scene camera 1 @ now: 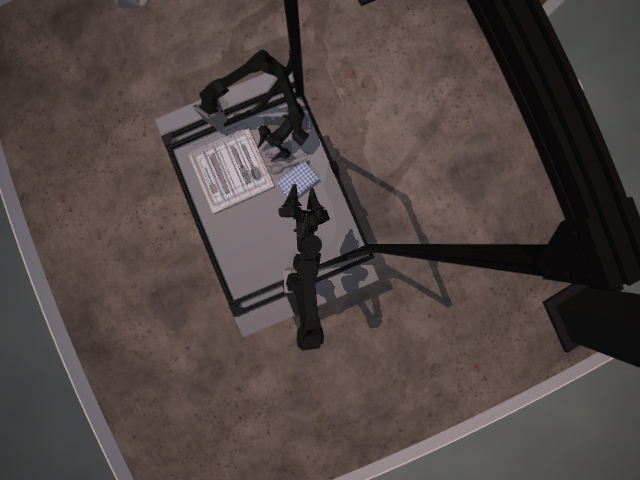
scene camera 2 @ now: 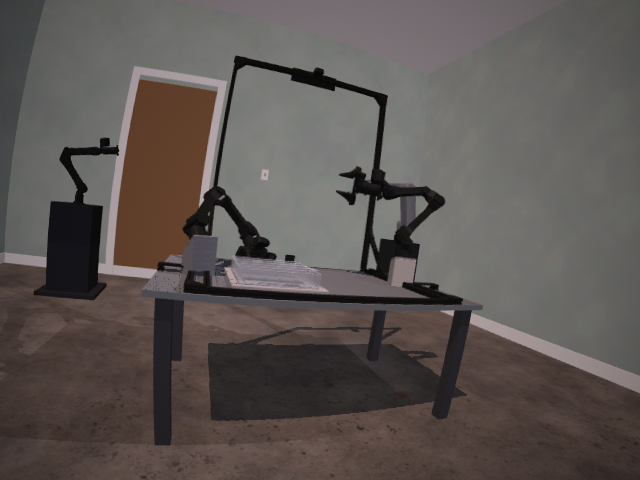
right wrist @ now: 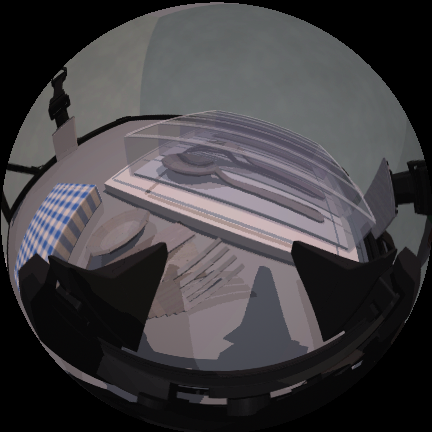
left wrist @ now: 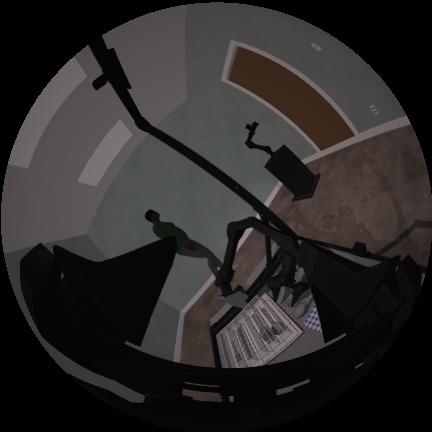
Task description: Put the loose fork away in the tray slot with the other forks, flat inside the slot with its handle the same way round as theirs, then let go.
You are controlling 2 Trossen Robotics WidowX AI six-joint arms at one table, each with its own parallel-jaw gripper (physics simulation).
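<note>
The loose fork lies on the table near other loose cutlery, its tines pointing up and right in the right wrist view; one finger hides its handle. My right gripper is open and empty, low over the table beside the fork, with the fork's tines between its spread fingers in that view. My left gripper is open and empty, high above the table. The clear tray stands on a pale base and holds cutlery in separate slots. Its forks are hard to tell apart behind the spoons.
A blue checked cloth block lies beside the tray. A loose spoon lies between the cloth and the fork. Clear upright tray walls separate the slots. Dark frame rails run along the table edges, and a gantry rises above the table.
</note>
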